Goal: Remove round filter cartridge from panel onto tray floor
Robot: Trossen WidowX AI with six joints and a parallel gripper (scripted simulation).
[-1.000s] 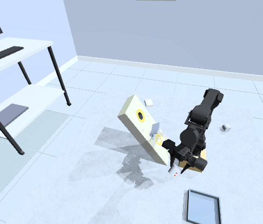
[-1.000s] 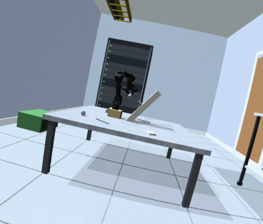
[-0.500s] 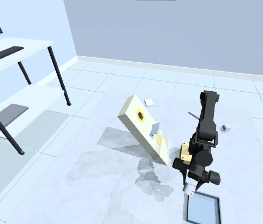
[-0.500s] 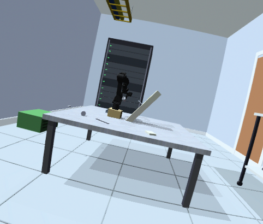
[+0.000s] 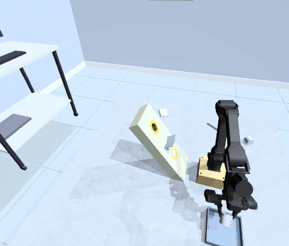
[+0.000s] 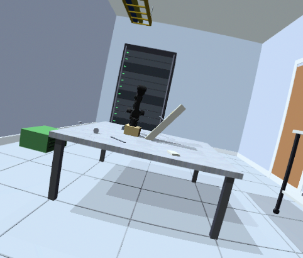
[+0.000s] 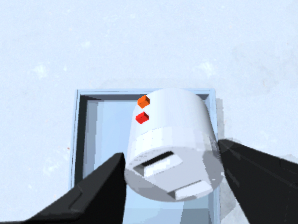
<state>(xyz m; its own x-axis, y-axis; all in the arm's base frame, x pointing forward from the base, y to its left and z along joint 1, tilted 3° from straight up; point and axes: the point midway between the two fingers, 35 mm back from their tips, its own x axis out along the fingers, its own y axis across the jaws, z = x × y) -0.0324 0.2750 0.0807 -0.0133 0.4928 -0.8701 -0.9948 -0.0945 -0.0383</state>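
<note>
The tray lies 130 mm below my gripper tip and 20 mm behind it. Round my gripper tip: round filter cartridge (right at my gripper tip); then white flat block (800 mm to the right, 410 mm ahead, 130 mm below); then grey bracket (300 mm to the right, 290 mm ahead, 50 mm above).
</note>
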